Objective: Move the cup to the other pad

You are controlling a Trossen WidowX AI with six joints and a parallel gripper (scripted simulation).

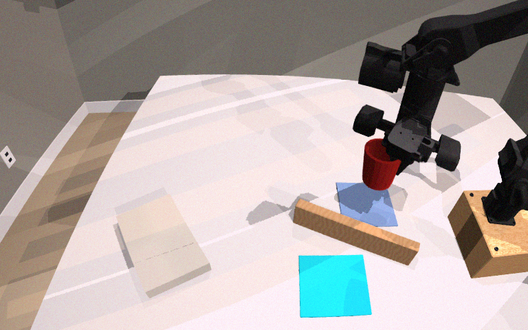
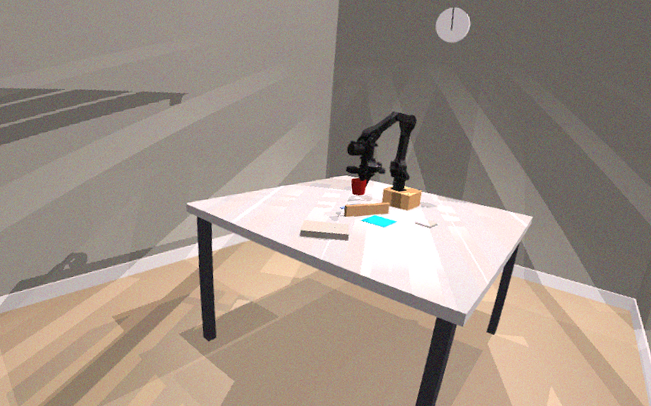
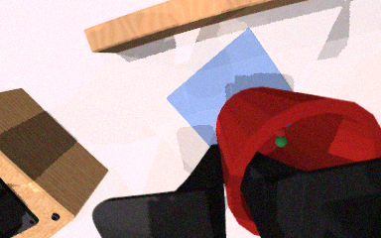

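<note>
My gripper tip is now 40 mm short of the red marble, 20 mm to the left of it and 20 mm above it. From my gripper tip the other things lie so: green marble: 40 mm ahead, 30 mm to the right, 20 mm below; red cup: 30 mm ahead, 10 mm to the right; wooden bar: 90 mm below, 80 mm to the left, 50 mm ahead.
</note>
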